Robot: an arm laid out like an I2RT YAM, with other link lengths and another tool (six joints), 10 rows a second.
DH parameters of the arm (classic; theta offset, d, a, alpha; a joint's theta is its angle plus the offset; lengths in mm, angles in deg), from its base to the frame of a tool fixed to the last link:
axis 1: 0 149.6 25.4 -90
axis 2: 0 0 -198 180
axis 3: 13.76 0 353.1 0
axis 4: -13.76 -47.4 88.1 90
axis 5: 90 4 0 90
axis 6: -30.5 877.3 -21.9 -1
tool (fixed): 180 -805.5 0 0
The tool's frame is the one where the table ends.
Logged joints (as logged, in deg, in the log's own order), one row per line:
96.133, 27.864, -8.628, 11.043, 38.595, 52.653
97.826, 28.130, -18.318, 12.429, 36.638, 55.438
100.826, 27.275, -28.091, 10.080, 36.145, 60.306
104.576, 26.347, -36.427, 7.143, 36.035, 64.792
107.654, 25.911, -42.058, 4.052, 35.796, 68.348
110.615, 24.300, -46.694, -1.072, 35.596, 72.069
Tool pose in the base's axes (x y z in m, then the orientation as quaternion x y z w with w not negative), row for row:
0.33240, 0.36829, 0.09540, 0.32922, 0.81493, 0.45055, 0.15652
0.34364, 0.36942, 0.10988, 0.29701, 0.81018, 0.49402, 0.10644
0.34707, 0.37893, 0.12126, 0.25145, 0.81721, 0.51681, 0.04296
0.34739, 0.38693, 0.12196, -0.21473, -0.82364, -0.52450, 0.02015
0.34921, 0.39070, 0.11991, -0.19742, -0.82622, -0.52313, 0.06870
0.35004, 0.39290, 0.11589, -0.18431, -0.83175, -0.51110, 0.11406
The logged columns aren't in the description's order. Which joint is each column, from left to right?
Columns, left to right: axis 2, axis 6, axis 5, axis 4, axis 1, axis 3.
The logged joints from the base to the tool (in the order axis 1, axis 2, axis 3, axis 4, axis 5, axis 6), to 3 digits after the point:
38.595, 96.133, 52.653, 11.043, -8.628, 27.864
36.638, 97.826, 55.438, 12.429, -18.318, 28.130
36.145, 100.826, 60.306, 10.080, -28.091, 27.275
36.035, 104.576, 64.792, 7.143, -36.427, 26.347
35.796, 107.654, 68.348, 4.052, -42.058, 25.911
35.596, 110.615, 72.069, -1.072, -46.694, 24.300

